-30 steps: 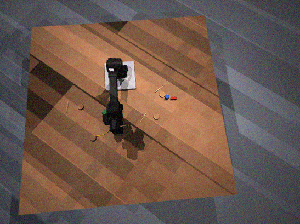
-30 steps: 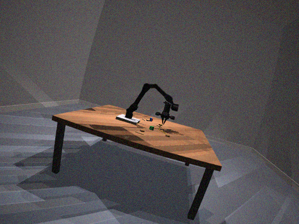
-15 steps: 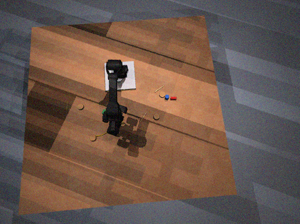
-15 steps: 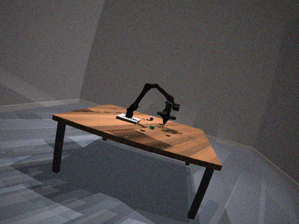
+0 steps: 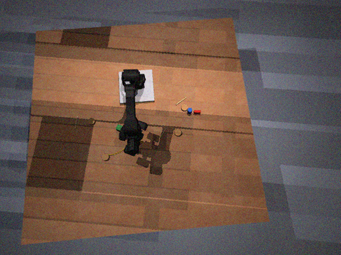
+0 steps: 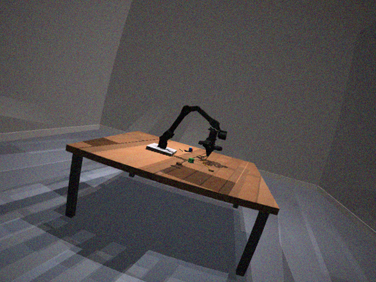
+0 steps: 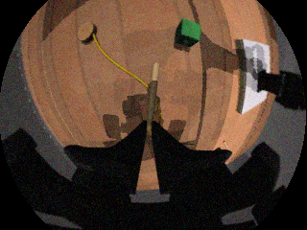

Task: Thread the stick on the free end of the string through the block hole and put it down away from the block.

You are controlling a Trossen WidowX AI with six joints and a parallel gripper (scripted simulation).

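Now: gripper tip 110 mm past the green block, 100 mm to the left of it and 40 mm above it. The rest, counted from my gripper tip: round wooden button (40 mm ahead, 200 mm to the right, 50 mm below); then blue piece (140 mm behind, 330 mm to the left, 40 mm below); then thin wooden stick (10 mm behind, 10 mm to the right).
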